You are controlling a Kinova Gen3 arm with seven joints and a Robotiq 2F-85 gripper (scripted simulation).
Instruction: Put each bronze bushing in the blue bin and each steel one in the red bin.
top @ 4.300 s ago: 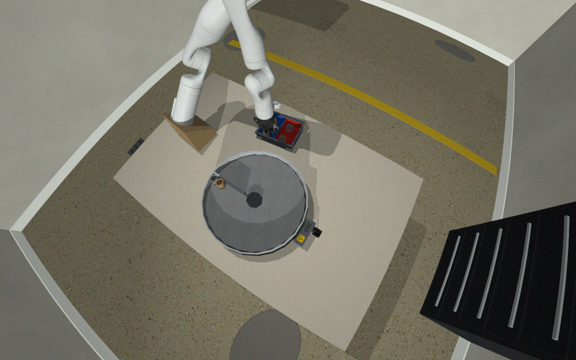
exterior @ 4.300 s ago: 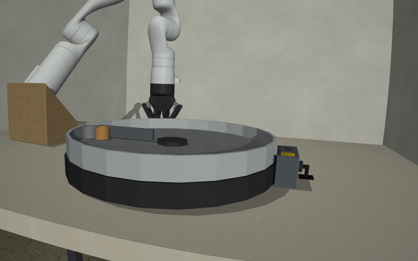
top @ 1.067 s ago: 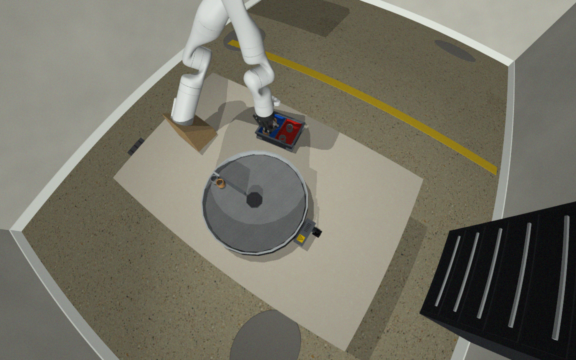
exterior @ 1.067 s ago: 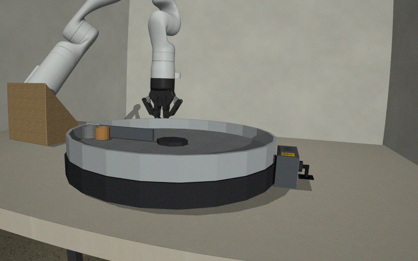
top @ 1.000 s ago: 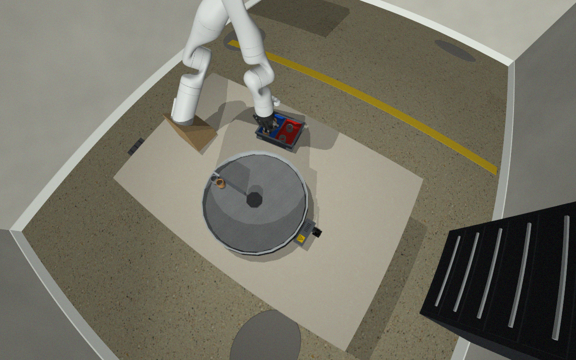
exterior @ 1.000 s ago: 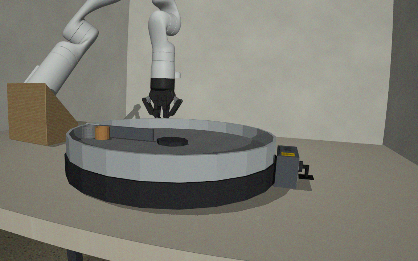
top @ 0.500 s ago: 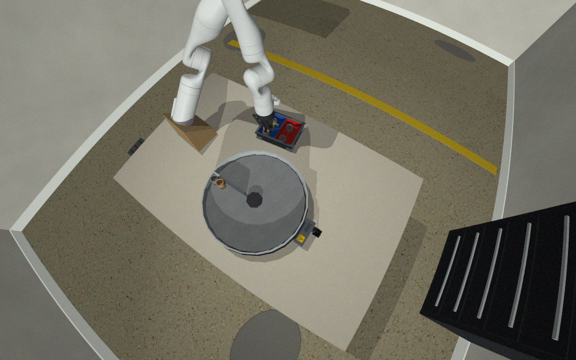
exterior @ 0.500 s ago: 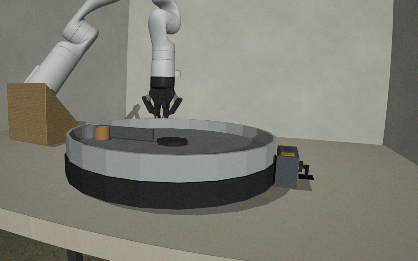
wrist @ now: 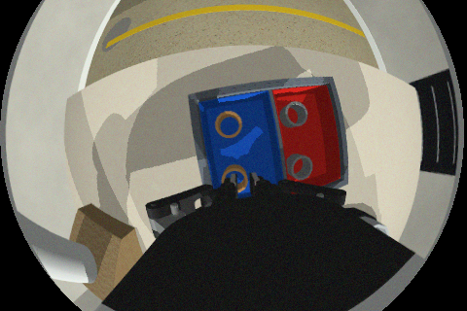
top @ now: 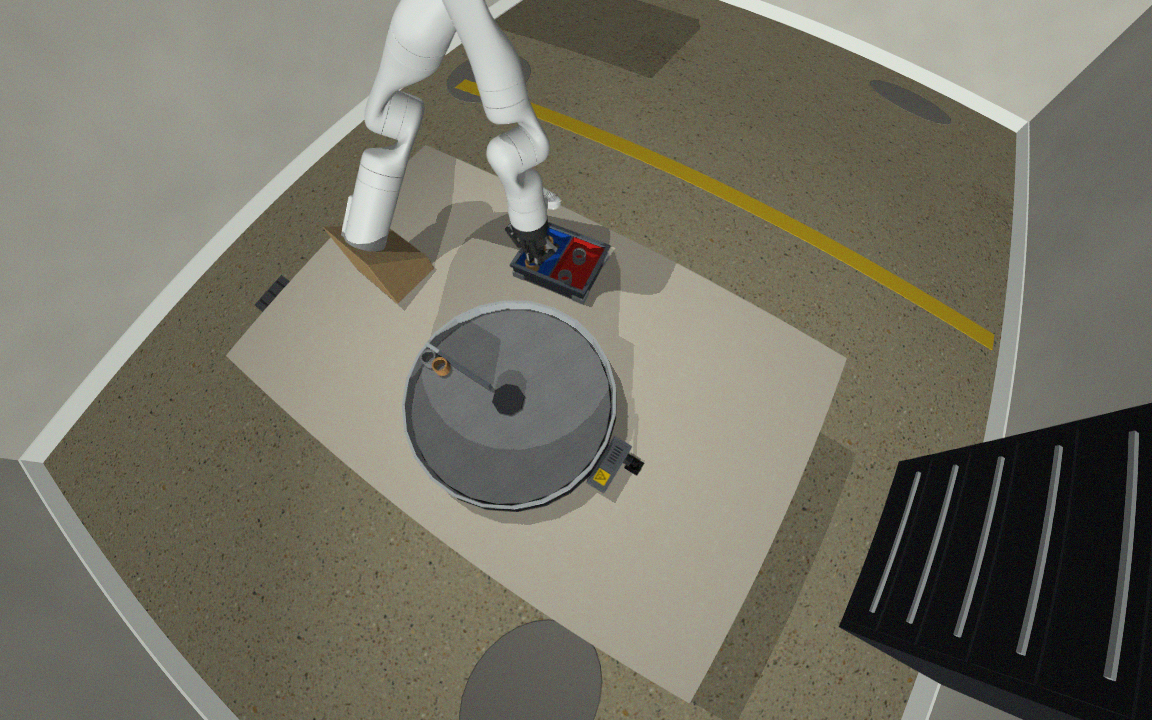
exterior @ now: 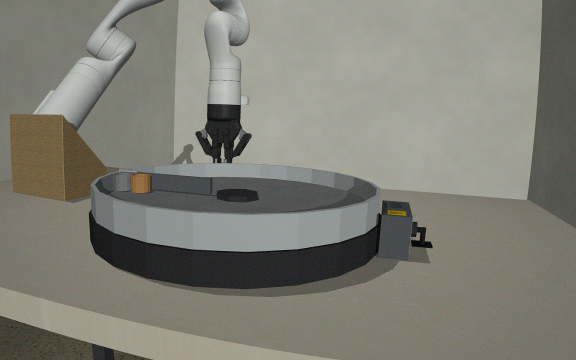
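Right now my hand is 13 cm short of the grey turntable and 31 cm to the left of it.
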